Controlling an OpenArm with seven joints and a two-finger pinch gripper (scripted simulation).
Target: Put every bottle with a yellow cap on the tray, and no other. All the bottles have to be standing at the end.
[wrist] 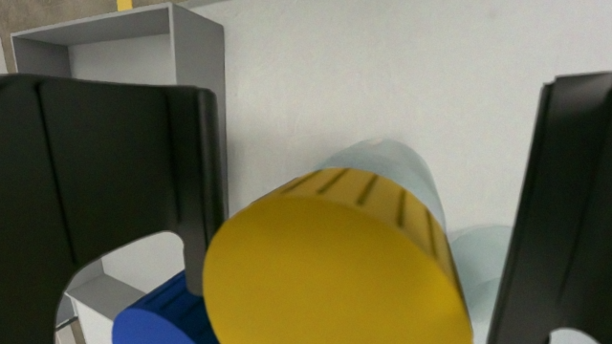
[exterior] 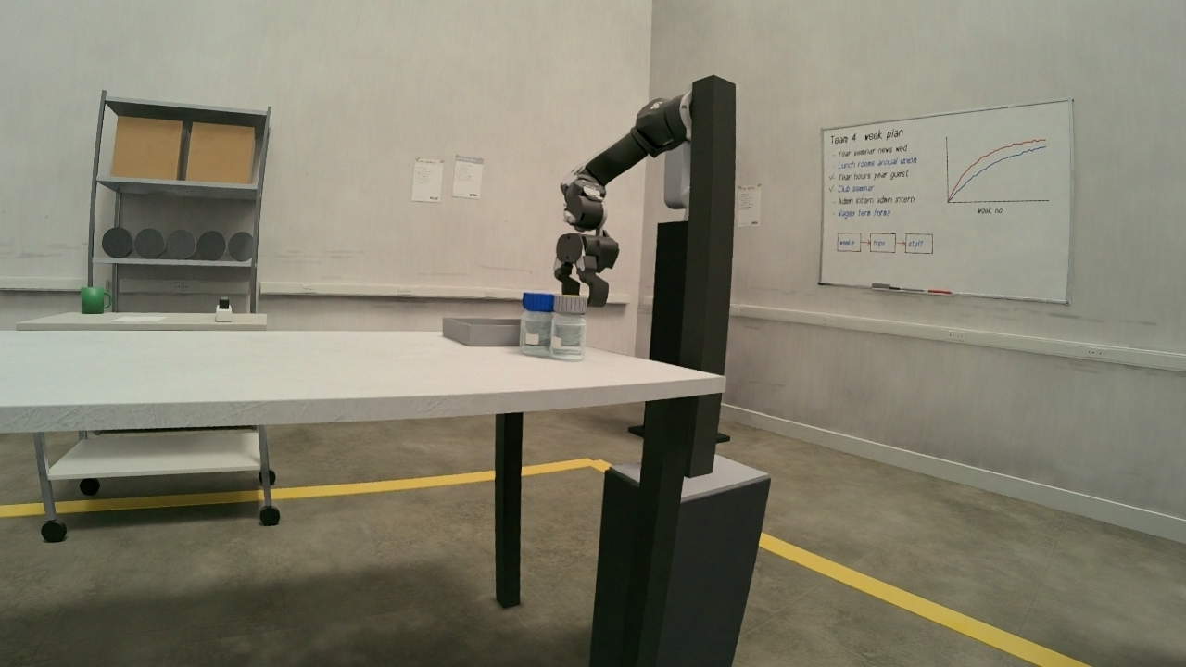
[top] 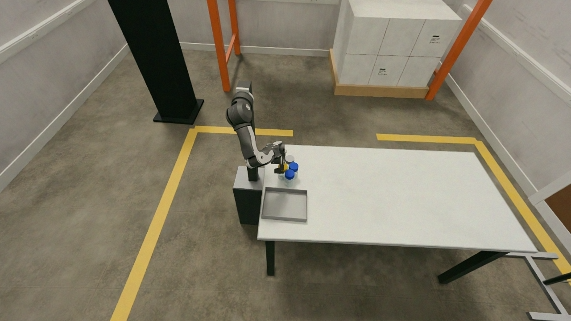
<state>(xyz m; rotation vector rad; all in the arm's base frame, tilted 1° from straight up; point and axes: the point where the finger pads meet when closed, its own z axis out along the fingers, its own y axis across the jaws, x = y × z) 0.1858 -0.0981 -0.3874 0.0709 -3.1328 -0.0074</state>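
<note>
My hand is 20 mm short of the yellow-capped bottle and 50 mm above it. Round my hand: grey tray: 50 mm ahead, 190 mm to the right, 80 mm below; then grey-capped bottle: 60 mm ahead, 70 mm to the left, 50 mm below.
</note>
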